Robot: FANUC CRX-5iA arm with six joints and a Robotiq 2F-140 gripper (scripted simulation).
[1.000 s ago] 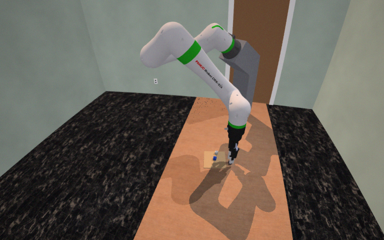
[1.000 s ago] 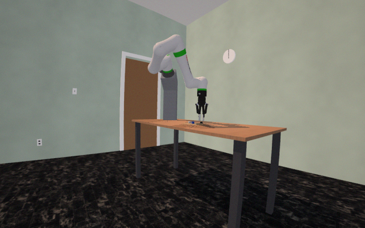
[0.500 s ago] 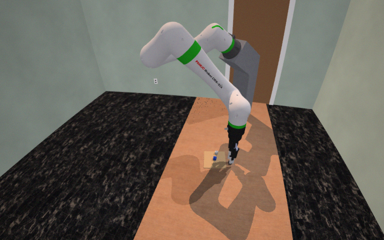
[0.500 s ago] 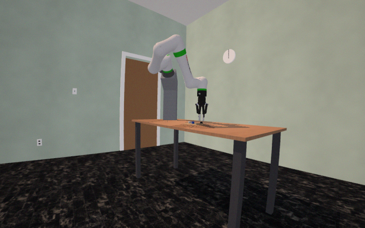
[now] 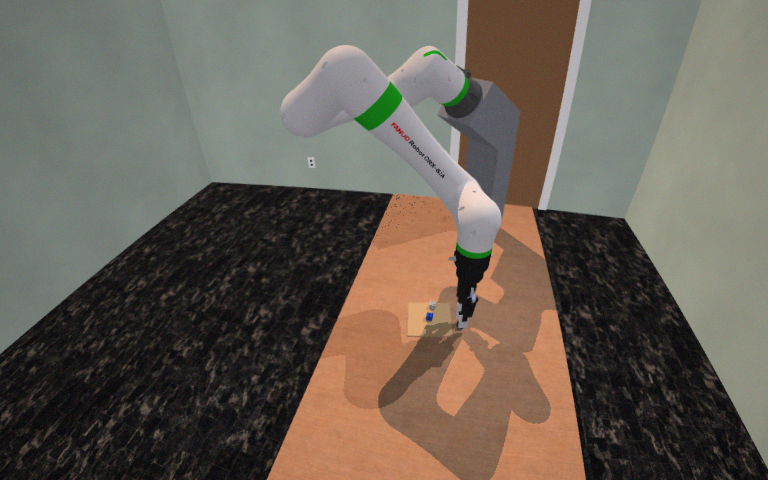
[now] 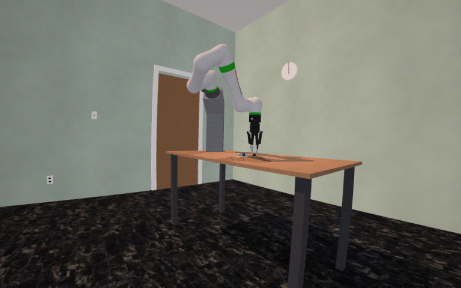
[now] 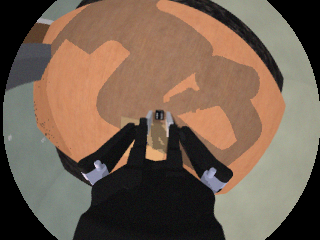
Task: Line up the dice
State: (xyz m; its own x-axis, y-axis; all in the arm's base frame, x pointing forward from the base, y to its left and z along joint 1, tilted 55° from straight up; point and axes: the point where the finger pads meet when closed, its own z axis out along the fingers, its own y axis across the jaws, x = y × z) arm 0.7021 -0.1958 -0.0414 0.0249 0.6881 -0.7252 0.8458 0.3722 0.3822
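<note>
Right now the black die is 50 mm below my hand. Also, from my hand: tan mat 90 mm to the right, 50 mm below, 50 mm behind; blue die 90 mm to the right, 50 mm behind, 40 mm below; white die 90 mm behind, 70 mm to the right, 40 mm below.
</note>
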